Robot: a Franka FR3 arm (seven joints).
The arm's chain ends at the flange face. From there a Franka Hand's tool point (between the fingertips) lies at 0.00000 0.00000 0.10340 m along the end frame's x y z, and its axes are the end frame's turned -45 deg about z.
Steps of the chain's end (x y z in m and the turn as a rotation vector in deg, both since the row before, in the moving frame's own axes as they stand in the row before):
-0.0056, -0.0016, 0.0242, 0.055, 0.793, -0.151
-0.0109, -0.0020, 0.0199, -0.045, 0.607, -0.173
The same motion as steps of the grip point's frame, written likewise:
-0.0017, -0.0042, 0.0242, -0.522, 0.600, -0.151
-0.0056, -0.0083, 0.0199, -0.461, 0.397, -0.173

